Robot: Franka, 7 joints.
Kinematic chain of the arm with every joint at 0, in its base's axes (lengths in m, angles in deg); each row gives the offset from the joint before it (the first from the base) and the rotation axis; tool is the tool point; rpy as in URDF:
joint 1: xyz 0 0 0.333 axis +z
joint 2: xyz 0 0 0 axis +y
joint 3: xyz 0 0 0.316 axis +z
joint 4: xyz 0.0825 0 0 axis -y
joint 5: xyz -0.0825 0 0.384 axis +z
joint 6: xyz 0 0 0 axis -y
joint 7: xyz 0.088 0 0 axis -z
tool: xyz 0 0 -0.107 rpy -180 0 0
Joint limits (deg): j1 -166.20..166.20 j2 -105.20..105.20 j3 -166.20..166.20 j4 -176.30..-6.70 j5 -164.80..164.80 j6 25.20..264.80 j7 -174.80..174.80
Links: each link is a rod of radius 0.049 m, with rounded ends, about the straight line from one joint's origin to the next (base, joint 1, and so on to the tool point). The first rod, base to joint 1, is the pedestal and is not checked.
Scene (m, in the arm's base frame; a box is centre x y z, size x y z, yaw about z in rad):
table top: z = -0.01
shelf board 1: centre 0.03 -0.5 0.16 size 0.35 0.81 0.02 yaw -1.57
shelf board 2: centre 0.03 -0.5 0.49 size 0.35 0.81 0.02 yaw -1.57
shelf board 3: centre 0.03 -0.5 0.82 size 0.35 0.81 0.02 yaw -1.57
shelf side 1: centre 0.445 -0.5 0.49 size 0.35 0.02 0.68 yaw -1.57
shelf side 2: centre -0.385 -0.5 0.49 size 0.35 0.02 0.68 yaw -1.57
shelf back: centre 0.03 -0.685 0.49 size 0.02 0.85 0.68 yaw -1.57
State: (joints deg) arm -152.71 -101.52 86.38 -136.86 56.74 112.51 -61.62
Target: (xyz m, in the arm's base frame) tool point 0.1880 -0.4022 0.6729
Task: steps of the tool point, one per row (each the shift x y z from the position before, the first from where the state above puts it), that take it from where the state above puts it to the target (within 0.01 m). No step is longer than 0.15 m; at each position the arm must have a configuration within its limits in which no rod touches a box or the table.
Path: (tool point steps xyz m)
1: 0.0198 0.0675 0.0067
2: 0.0056 0.0676 0.0019
3: -0.0073 0.0647 -0.0025
4: -0.0183 0.0595 -0.0061
5: 0.0227 -0.0501 0.1023
6: -0.0058 -0.0151 0.1284
7: -0.0190 0.0398 0.1296
8: 0.0132 -0.1030 0.0070
9: -0.0131 -0.1076 -0.0070

